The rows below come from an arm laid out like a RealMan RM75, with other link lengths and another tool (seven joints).
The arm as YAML. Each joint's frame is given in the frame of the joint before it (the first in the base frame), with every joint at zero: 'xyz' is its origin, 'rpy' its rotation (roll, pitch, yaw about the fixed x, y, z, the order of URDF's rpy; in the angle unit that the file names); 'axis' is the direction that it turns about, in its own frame. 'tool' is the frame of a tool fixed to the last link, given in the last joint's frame.
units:
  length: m
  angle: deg
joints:
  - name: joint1
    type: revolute
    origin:
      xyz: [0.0, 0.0, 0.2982]
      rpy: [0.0, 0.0, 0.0]
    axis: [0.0, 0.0, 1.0]
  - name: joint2
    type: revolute
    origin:
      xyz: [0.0, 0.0, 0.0]
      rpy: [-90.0, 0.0, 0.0]
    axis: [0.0, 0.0, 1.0]
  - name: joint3
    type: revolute
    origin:
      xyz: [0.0, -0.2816, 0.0]
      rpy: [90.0, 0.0, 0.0]
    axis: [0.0, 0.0, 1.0]
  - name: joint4
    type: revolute
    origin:
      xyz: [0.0, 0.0, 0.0]
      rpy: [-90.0, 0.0, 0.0]
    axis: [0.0, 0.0, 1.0]
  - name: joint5
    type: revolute
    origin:
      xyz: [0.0, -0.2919, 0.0]
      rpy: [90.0, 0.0, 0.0]
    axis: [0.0, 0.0, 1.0]
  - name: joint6
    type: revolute
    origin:
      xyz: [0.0, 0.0, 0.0]
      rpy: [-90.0, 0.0, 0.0]
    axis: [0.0, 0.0, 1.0]
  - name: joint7
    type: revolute
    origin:
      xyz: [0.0, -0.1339, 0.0]
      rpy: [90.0, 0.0, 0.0]
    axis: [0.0, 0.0, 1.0]
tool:
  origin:
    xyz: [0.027, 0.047, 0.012]
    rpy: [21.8, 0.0, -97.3]
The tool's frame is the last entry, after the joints.
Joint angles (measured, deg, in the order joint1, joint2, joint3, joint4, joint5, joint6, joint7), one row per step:
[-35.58, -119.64, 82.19, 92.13, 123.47, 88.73, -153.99]
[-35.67, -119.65, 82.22, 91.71, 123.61, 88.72, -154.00]
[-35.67, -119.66, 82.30, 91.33, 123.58, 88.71, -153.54]
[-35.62, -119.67, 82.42, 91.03, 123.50, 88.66, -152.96]
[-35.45, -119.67, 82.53, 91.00, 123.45, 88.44, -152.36]
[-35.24, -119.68, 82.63, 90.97, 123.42, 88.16, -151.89]
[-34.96, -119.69, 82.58, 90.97, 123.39, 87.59, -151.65]
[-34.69, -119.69, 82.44, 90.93, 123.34, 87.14, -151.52]
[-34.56, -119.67, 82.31, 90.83, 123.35, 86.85, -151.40]
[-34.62, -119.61, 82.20, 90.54, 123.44, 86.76, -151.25]
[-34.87, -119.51, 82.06, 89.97, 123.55, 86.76, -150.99]
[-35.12, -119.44, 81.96, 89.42, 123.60, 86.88, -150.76]
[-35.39, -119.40, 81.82, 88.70, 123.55, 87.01, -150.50]
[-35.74, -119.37, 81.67, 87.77, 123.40, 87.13, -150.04]
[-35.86, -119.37, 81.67, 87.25, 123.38, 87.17, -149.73]
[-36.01, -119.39, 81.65, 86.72, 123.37, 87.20, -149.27]
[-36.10, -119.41, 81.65, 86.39, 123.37, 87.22, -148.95]
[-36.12, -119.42, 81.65, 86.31, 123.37, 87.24, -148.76]
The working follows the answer.
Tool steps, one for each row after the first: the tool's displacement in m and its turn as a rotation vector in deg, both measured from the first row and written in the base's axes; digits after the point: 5 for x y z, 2 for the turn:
[-0.00126, 0.00106, -0.00139, -0.14, 0.19, 0.28]
[-0.00277, 0.00123, -0.00286, -0.38, 0.33, 0.11]
[-0.00415, 0.00102, -0.00426, -0.60, 0.44, -0.22]
[-0.00516, 0.00066, -0.00483, -0.52, 0.44, -0.69]
[-0.00631, 0.00058, -0.00535, -0.37, 0.39, -0.99]
[-0.00749, 0.00171, -0.00492, 0.13, 0.08, -0.96]
[-0.00897, 0.00304, -0.00413, 0.58, -0.23, -0.75]
[-0.01017, 0.00426, -0.00358, 0.89, -0.38, -0.60]
[-0.01143, 0.00557, -0.00365, 1.00, -0.28, -0.50]
[-0.01293, 0.00740, -0.00423, 0.95, -0.03, -0.44]
[-0.01421, 0.00865, -0.00507, 0.72, 0.21, -0.38]
[-0.01579, 0.01010, -0.00620, 0.37, 0.36, -0.21]
[-0.01751, 0.01168, -0.00783, -0.12, 0.47, -0.15]
[-0.01897, 0.01233, -0.00925, -0.41, 0.61, -0.13]
[-0.02029, 0.01291, -0.01071, -0.68, 0.75, -0.27]
[-0.02113, 0.01319, -0.01172, -0.86, 0.85, -0.39]
[-0.02140, 0.01311, -0.01200, -0.92, 0.90, -0.52]

Tool pose at each row, in the base's axes (x y z in m, rotation vector in deg; rounded; the steps above come from the unrounded poses):
[0.01266, 0.38156, 0.05201, -71.76, -151.10, 14.82]
[0.01140, 0.38262, 0.05062, -71.35, -151.17, 15.16]
[0.00989, 0.38279, 0.04915, -71.58, -150.97, 15.54]
[0.00851, 0.38257, 0.04775, -72.03, -150.69, 15.84]
[0.00750, 0.38222, 0.04718, -72.61, -150.35, 15.65]
[0.00635, 0.38214, 0.04666, -72.97, -150.15, 15.38]
[0.00518, 0.38327, 0.04709, -72.92, -150.34, 14.53]
[0.00369, 0.38460, 0.04788, -72.65, -150.66, 13.79]
[0.00249, 0.38581, 0.04843, -72.43, -150.82, 13.30]
[0.00123, 0.38712, 0.04836, -72.22, -150.78, 13.24]
[-0.00027, 0.38895, 0.04778, -72.04, -150.63, 13.46]
[-0.00155, 0.39021, 0.04694, -71.92, -150.52, 13.91]
[-0.00313, 0.39166, 0.04581, -71.75, -150.58, 14.49]
[-0.00485, 0.39323, 0.04418, -71.77, -150.62, 15.22]
[-0.00630, 0.39389, 0.04276, -71.77, -150.58, 15.69]
[-0.00763, 0.39447, 0.04130, -71.96, -150.41, 16.11]
[-0.00847, 0.39474, 0.04029, -72.13, -150.28, 16.39]
[-0.00874, 0.39467, 0.04001, -72.30, -150.16, 16.47]

